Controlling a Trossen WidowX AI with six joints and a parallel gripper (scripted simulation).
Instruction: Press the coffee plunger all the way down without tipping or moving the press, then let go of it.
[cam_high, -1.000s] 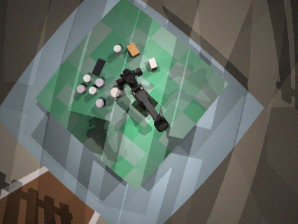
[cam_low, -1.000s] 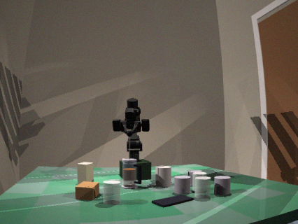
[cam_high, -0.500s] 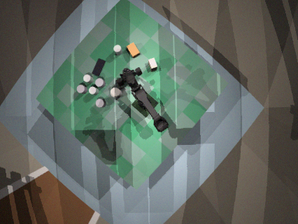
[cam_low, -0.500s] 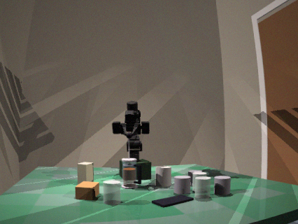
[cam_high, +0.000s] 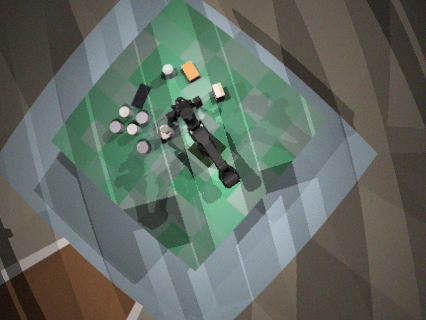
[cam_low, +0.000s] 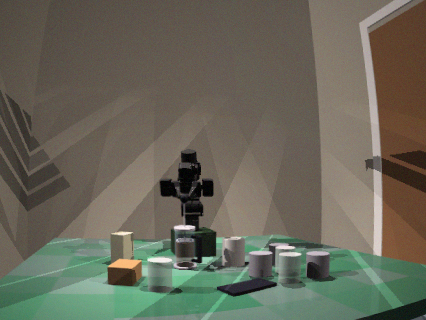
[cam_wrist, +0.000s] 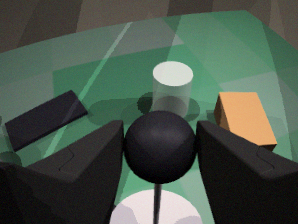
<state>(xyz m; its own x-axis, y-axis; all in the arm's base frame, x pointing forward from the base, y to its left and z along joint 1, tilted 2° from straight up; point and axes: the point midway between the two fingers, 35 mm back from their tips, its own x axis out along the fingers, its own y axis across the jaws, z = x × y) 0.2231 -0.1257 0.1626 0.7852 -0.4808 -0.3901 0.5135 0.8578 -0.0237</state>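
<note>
My gripper tip is now 120 mm above the coffee press and 20 mm to the right of it. The rest, counted from my gripper tip: orange box (220 mm to the right, 220 mm below, 80 mm ahead); then dark flat slab (280 mm ahead, 240 mm below, 60 mm to the left).
</note>
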